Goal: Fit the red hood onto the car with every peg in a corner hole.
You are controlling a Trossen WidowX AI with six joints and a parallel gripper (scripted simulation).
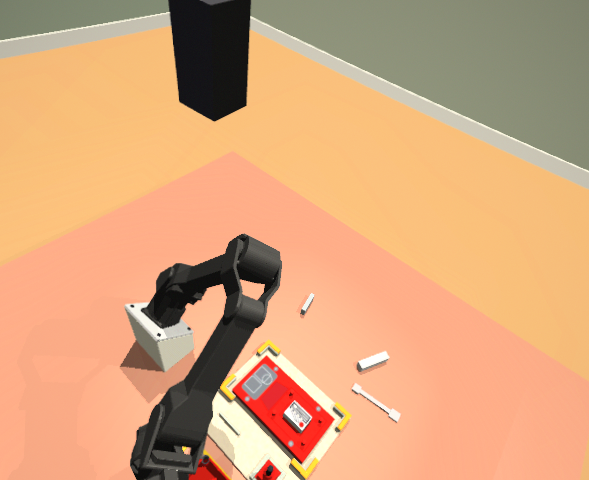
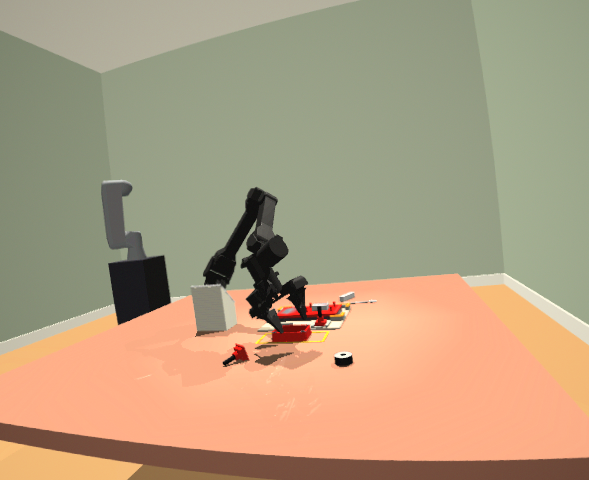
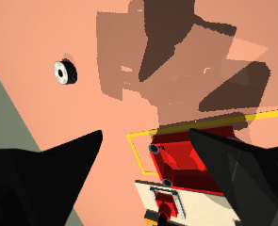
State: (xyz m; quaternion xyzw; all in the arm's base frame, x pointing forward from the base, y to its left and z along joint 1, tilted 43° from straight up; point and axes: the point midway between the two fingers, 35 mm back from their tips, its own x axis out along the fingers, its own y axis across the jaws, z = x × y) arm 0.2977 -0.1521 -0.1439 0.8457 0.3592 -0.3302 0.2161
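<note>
The red hood lies 2 cm behind my gripper tip, 6 cm to the left of it and 4 cm below it. From my gripper tip the other things lie so: cream jig 25 cm to the left, 4 cm below; black wheel 13 cm ahead, 13 cm to the right, 4 cm below; grey engine block 3 cm ahead, 27 cm to the left, 2 cm below.
</note>
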